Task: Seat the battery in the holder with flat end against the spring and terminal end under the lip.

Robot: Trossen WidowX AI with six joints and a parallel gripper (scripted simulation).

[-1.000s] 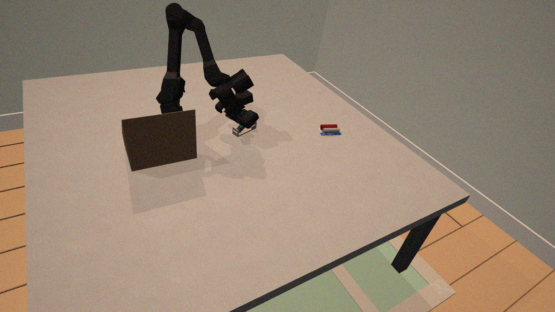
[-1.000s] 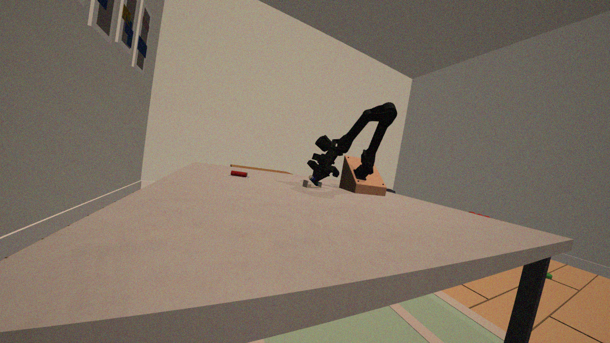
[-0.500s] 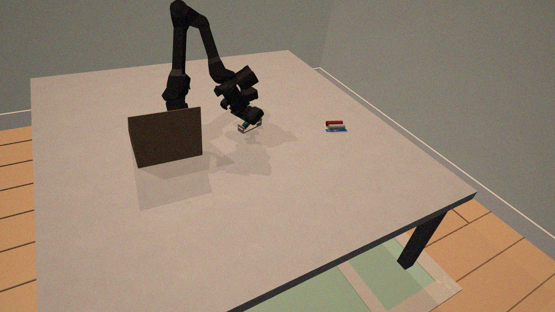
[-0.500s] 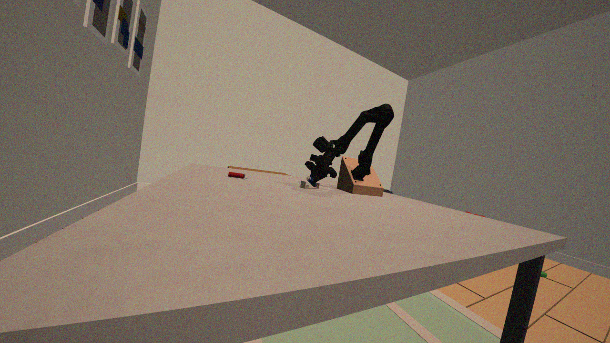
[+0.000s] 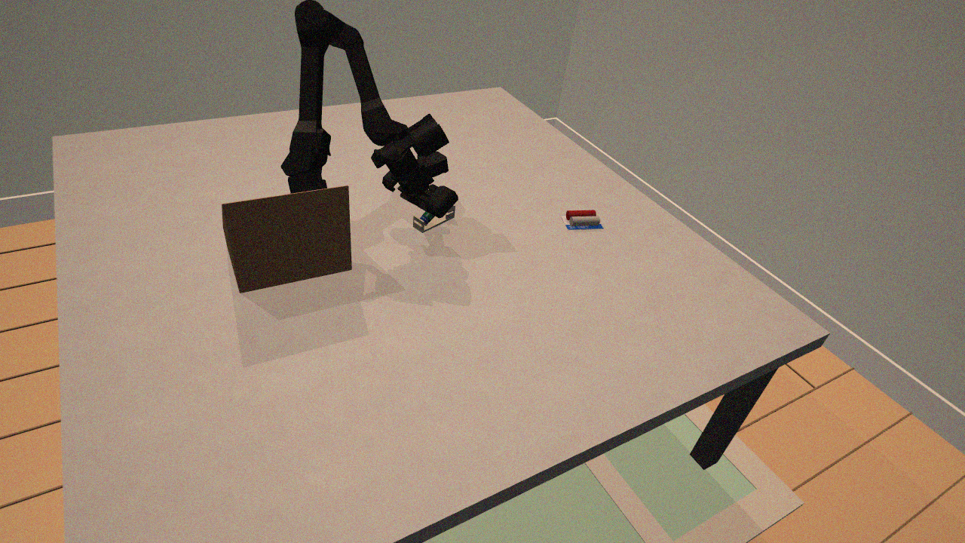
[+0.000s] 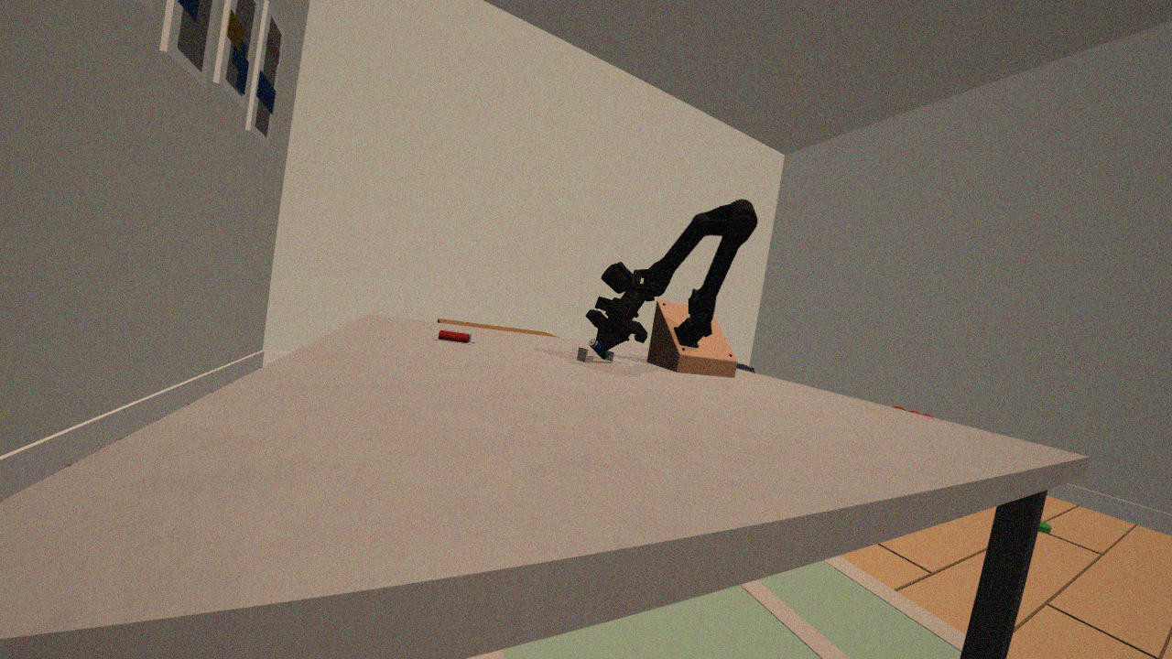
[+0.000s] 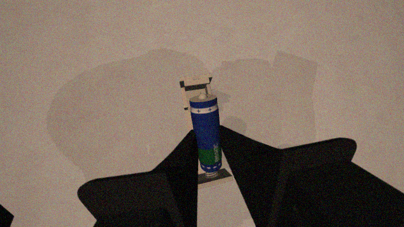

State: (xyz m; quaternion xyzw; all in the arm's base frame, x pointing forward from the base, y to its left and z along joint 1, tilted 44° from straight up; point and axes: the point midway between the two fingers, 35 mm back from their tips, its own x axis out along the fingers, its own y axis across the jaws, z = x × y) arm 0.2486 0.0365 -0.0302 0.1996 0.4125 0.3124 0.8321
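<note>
My gripper tip is 10 mm below the battery.
</note>
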